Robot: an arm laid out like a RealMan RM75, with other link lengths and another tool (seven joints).
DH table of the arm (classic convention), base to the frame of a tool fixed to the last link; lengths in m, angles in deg. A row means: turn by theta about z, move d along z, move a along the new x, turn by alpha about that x. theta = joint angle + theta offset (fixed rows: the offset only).
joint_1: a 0; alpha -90; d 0.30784; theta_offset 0
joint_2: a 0; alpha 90; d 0; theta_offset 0
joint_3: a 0; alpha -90; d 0.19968; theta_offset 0
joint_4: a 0; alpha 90; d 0; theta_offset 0
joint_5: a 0; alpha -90; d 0.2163; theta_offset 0
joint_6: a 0; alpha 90; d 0; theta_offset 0
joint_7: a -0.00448; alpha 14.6; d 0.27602; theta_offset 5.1
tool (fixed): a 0; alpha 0; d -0.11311; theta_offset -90
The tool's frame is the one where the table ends.
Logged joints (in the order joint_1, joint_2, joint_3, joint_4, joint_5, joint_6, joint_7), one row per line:
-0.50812, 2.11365, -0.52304, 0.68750, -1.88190, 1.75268, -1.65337
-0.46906, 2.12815, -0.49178, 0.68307, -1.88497, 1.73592, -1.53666
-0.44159, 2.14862, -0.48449, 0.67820, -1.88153, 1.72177, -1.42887
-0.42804, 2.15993, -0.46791, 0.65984, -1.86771, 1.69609, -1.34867
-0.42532, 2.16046, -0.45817, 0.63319, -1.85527, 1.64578, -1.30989
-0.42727, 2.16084, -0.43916, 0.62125, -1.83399, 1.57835, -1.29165
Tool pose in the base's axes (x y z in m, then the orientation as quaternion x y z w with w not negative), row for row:
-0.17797, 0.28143, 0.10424, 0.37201, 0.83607, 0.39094, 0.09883
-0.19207, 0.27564, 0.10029, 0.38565, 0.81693, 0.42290, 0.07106
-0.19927, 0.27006, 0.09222, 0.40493, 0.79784, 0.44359, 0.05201
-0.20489, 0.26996, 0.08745, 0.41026, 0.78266, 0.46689, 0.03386
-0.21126, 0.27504, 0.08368, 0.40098, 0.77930, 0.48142, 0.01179
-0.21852, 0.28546, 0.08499, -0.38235, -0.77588, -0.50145, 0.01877
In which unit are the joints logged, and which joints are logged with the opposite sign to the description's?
The joints are logged in radians. Opposite sign: joint_2, joint_3, joint_5.
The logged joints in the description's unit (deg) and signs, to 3 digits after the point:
-29.113, -121.103, 29.968, 39.391, 107.825, 100.421, -94.731
-26.875, -121.934, 28.177, 39.137, 108.001, 99.461, -88.044
-25.301, -123.107, 27.759, 38.858, 107.804, 98.650, -81.868
-24.525, -123.755, 26.809, 37.806, 107.012, 97.179, -77.273
-24.369, -123.785, 26.251, 36.279, 106.299, 94.296, -75.051
-24.481, -123.807, 25.162, 35.595, 105.080, 90.433, -74.006

